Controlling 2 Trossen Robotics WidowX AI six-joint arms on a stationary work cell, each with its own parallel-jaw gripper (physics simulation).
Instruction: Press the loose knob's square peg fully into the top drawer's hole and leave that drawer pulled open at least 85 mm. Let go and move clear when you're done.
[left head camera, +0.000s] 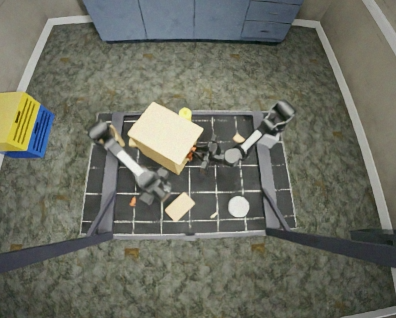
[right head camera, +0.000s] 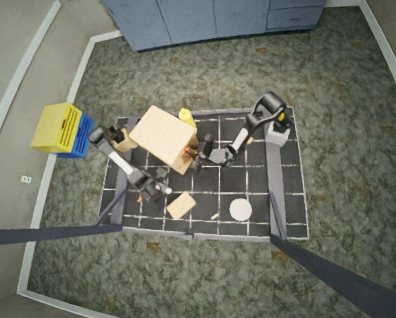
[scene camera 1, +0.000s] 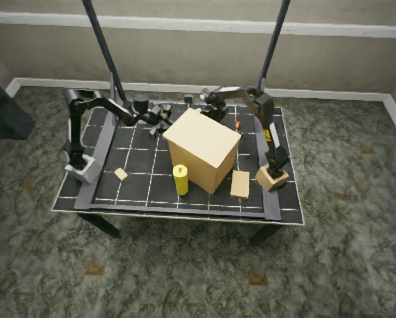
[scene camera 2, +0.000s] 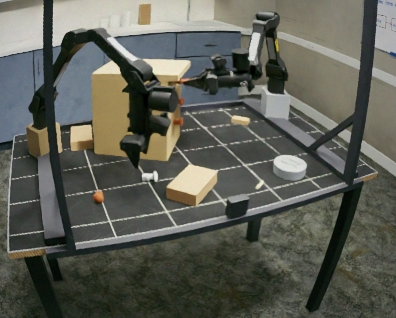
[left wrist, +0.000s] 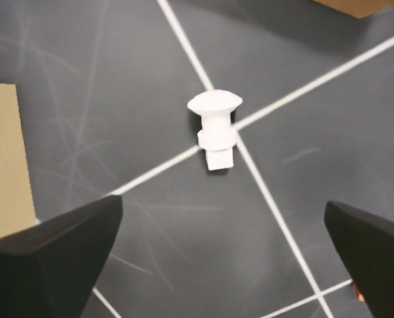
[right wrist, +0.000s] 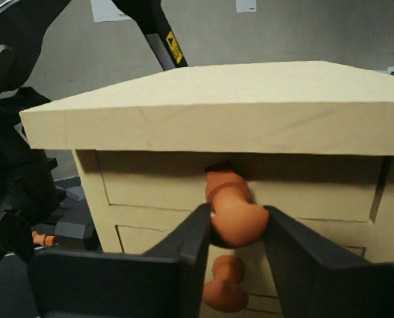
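Seen in the pictures: left gripper, fingertip midpoint: (scene camera 2: 140, 160) (left wrist: 224, 207); right gripper, fingertip midpoint: (left head camera: 192, 148) (right head camera: 186, 148) (scene camera 2: 183, 82) (right wrist: 235, 213); left arm's base at its link origin: (left head camera: 107, 135) (right head camera: 120, 138) (scene camera 1: 274, 171) (scene camera 2: 42, 125); right arm's base at its link origin: (right head camera: 280, 127) (scene camera 1: 80, 163) (scene camera 2: 275, 91).
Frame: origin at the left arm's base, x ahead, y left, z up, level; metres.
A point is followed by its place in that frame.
My right gripper (right wrist: 235, 213) @(x 0.343, y -0.359, z 0.122 m) (scene camera 2: 191, 82) @(x 0.343, y -0.359, z 0.122 m) is shut on the head of an orange knob (right wrist: 240, 227) @(x 0.354, y -0.373, z 0.128 m) (scene camera 2: 183, 80) @(x 0.337, y -0.364, z 0.130 m). The knob's square peg slants at the dark hole near the upper edge of the top drawer's front (right wrist: 150, 182) @(x 0.283, y -0.361, z 0.121 m), part of the peg still showing; how deep it sits I cannot tell. The top drawer looks flush in the tan cabinet (left head camera: 166, 134) @(x 0.270, y -0.258, z 0.175 m) (scene camera 1: 202, 137) @(x 0.278, y -0.229, z 0.175 m) (scene camera 2: 110, 110) @(x 0.152, y -0.221, z 0.051 m). A white knob with a square peg (left wrist: 217, 122) @(x 0.118, y -0.429, z -0.085 m) (scene camera 2: 149, 176) @(x 0.109, y -0.428, z -0.089 m) (right head camera: 168, 190) @(x 0.124, y -0.434, z -0.081 m) lies on its side on the table. My left gripper (left wrist: 224, 207) @(x 0.102, y -0.403, z -0.045 m) (scene camera 2: 134, 164) @(x 0.102, y -0.403, z -0.045 m) is open and empty above it.
Lower drawers carry orange knobs (scene camera 2: 179, 121) @(x 0.327, y -0.361, z -0.008 m) (right wrist: 226, 292) @(x 0.340, y -0.364, z 0.067 m). Another orange knob (left head camera: 132, 201) @(x -0.057, y -0.385, z -0.085 m) (scene camera 2: 98, 197) @(x -0.071, y -0.402, z -0.086 m) lies on the table. A tan block (left head camera: 180, 206) @(x 0.156, y -0.547, z -0.070 m) (scene camera 2: 192, 185) @(x 0.124, y -0.566, z -0.071 m) and a white disc (left head camera: 238, 206) @(x 0.423, y -0.717, z -0.077 m) (scene camera 2: 290, 167) @(x 0.399, y -0.731, z -0.077 m) lie farther forward. A yellow cylinder (scene camera 1: 181, 181) @(x 0.430, y -0.137, z 0.053 m) stands behind the cabinet.
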